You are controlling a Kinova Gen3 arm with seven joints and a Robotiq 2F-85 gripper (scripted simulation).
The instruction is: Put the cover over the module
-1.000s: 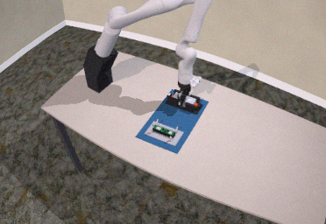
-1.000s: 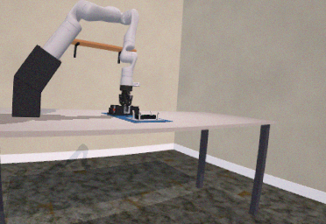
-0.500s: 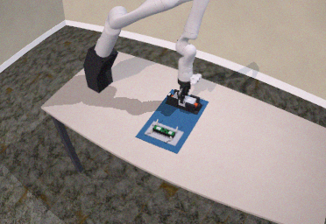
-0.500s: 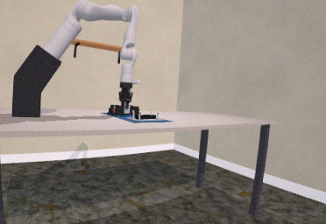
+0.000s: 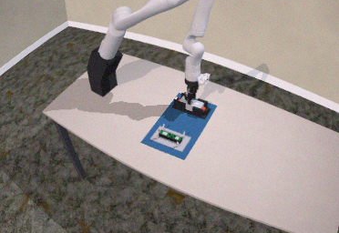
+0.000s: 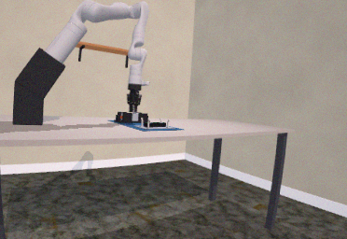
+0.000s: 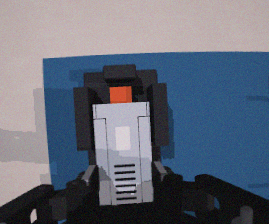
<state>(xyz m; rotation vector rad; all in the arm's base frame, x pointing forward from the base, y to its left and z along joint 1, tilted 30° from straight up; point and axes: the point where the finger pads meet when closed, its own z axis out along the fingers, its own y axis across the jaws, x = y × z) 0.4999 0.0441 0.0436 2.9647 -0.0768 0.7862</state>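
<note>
The light grey cover is 40 mm below my hand.
</note>
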